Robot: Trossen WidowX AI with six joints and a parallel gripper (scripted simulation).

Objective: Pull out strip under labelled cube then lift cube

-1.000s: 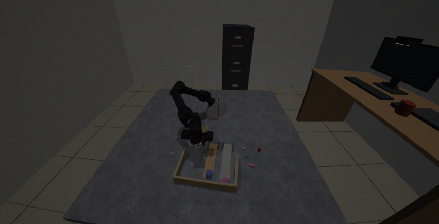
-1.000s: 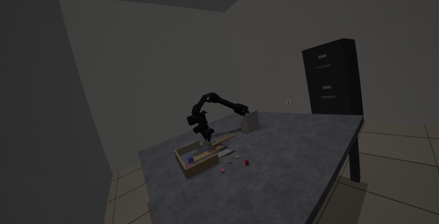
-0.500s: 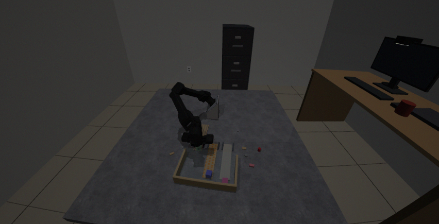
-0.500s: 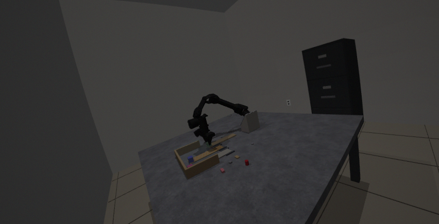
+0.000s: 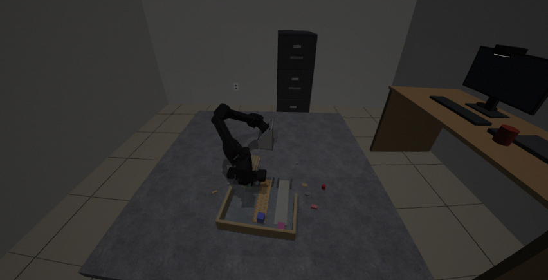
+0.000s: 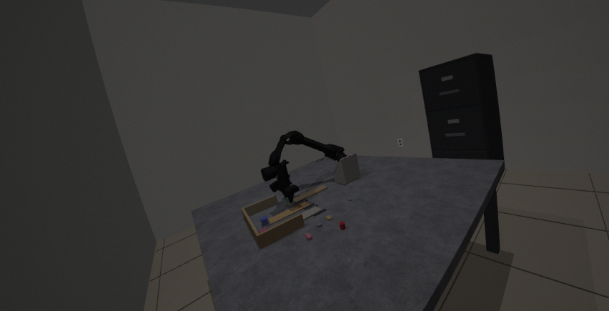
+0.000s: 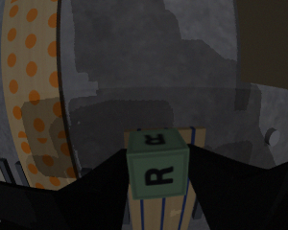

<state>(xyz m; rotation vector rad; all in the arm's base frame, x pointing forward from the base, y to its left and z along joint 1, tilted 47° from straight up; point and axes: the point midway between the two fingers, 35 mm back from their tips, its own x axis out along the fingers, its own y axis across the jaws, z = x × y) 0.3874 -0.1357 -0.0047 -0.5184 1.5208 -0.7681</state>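
My gripper tip is 110 mm past the striped strip, 10 mm to the right of it and 10 mm above it.
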